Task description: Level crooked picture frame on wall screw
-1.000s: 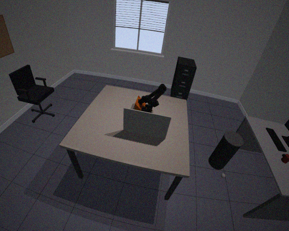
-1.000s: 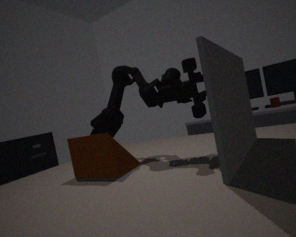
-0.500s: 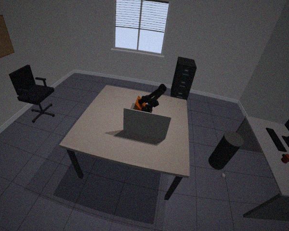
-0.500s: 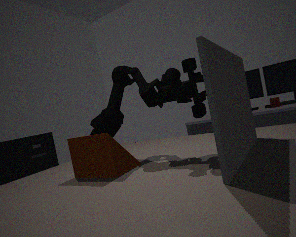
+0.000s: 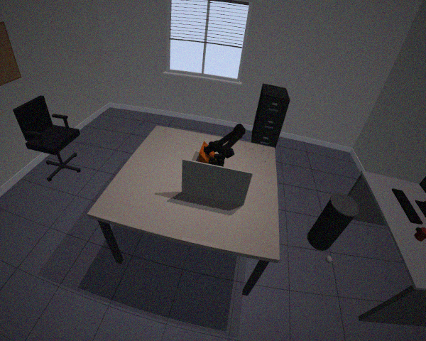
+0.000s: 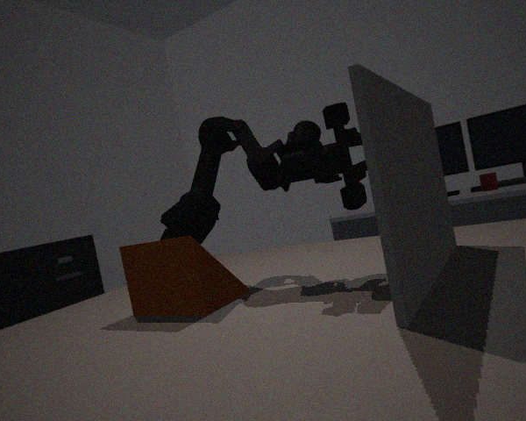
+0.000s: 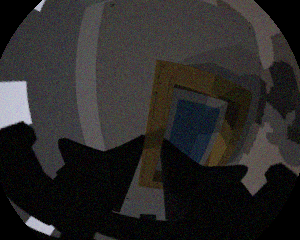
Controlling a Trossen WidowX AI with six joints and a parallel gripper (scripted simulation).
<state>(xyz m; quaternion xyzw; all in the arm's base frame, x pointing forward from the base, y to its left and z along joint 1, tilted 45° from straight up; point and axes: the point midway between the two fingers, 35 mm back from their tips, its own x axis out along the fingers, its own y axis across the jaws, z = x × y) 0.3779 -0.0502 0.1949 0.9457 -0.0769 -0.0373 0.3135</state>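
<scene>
The picture frame lies 1 cm ahead of my gripper tip, 1 cm to the left of it and 5 cm below it. The rest, counted from my gripper tip: wall panel: 2 cm ahead, 1 cm to the right, 7 cm below.
</scene>
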